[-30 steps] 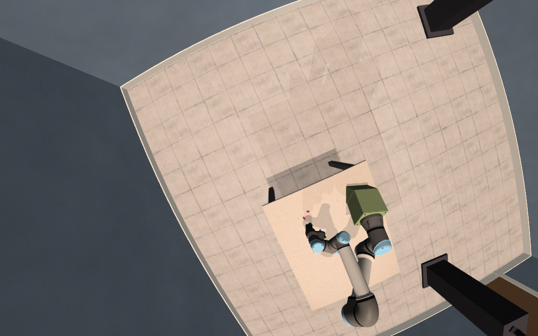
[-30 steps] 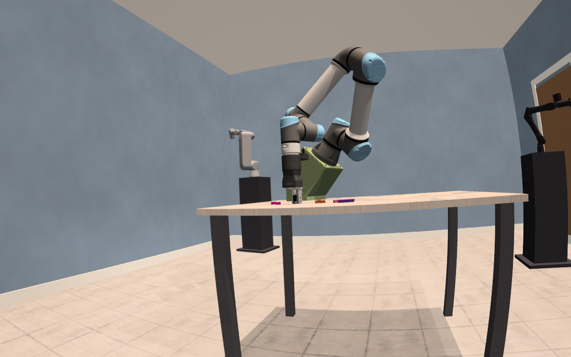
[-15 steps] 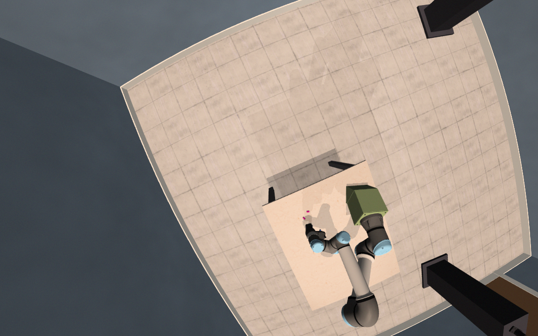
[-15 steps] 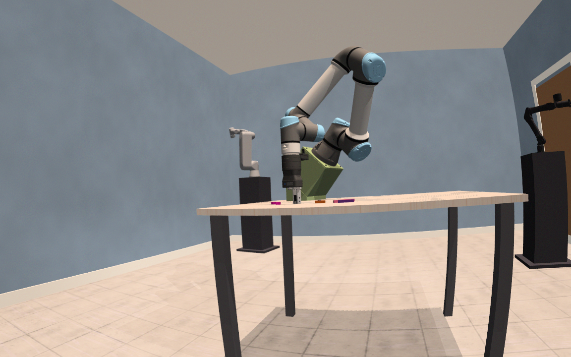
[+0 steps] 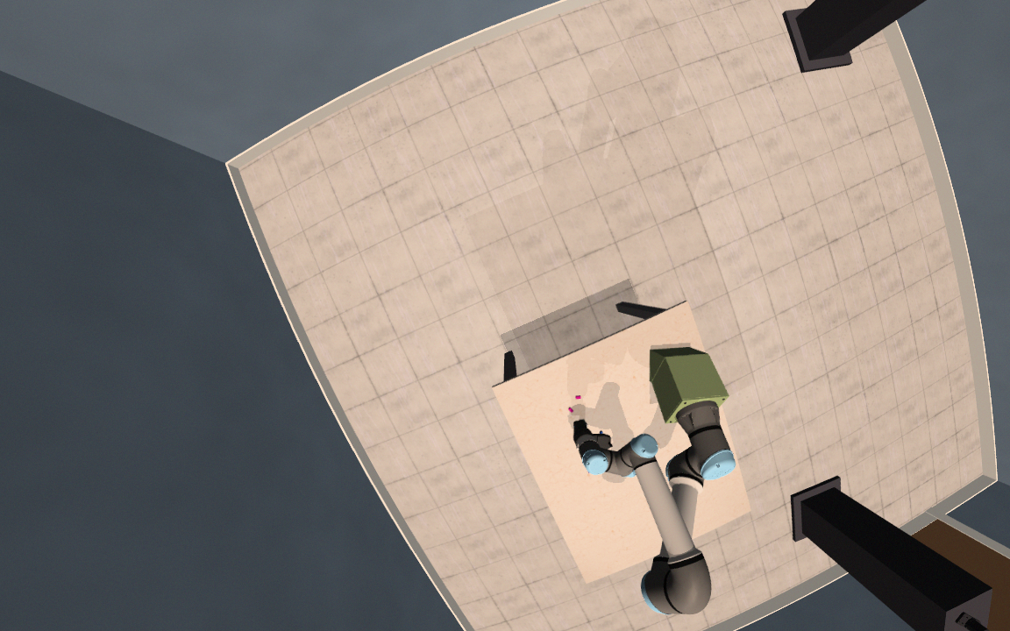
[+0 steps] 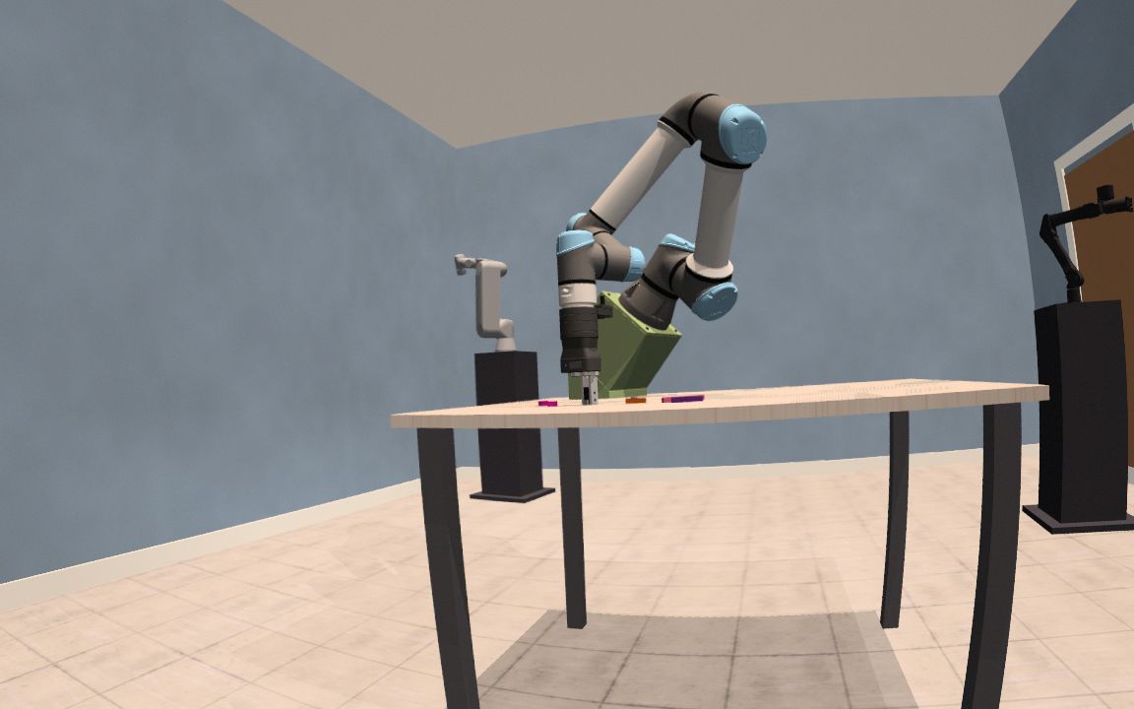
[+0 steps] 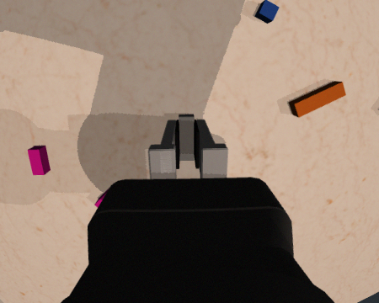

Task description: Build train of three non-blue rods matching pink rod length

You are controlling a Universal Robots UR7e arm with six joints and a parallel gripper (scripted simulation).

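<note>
My hand is 100 mm to the right of the orange rod, 10 mm past it and 10 mm above it. From my hand the other things lie so: small blue rod: 70 mm to the left, 70 mm behind, 10 mm below; grey rod: 10 mm below; pink rod: 190 mm to the left, 10 mm below, 10 mm behind.
</note>
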